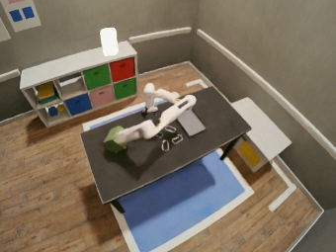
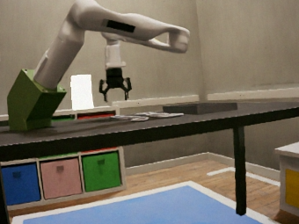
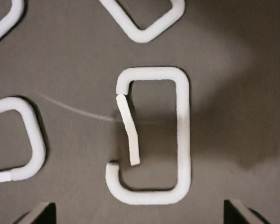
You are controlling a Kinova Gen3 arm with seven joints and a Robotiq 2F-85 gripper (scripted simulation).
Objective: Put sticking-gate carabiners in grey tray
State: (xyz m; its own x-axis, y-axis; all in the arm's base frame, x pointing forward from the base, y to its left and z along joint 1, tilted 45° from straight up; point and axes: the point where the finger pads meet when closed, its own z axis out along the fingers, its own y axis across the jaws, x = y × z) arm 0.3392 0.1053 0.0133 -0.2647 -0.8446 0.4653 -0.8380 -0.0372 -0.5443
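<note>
My gripper is now 270 mm short of the grey tray, 240 mm to the left of it and 70 mm above it.
</note>
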